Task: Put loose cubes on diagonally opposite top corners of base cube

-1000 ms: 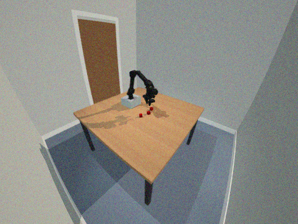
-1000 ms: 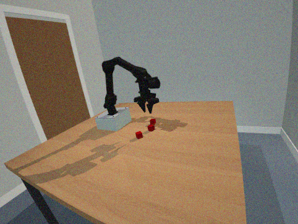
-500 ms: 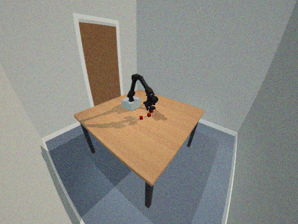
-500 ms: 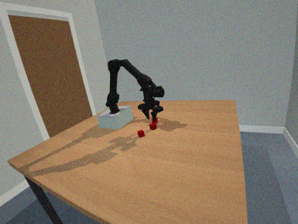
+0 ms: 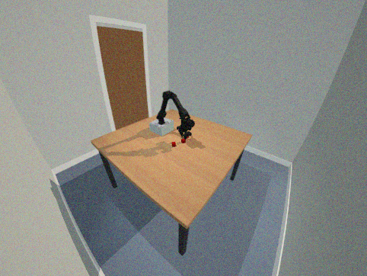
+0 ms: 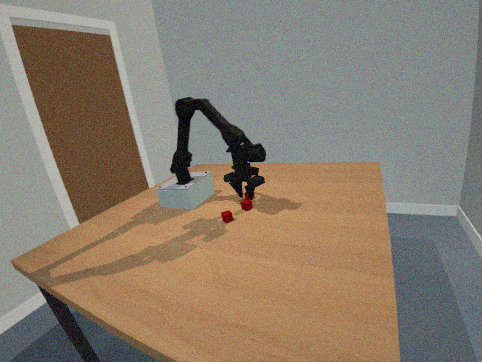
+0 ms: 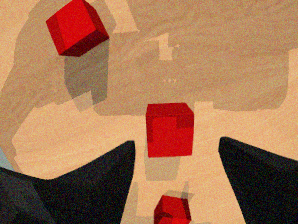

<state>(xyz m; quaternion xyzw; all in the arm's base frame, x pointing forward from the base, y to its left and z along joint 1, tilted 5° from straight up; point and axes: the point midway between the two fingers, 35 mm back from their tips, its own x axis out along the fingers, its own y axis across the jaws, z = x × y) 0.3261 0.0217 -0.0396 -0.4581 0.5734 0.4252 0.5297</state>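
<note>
My gripper tip is now 30 mm above the red cube.
</note>
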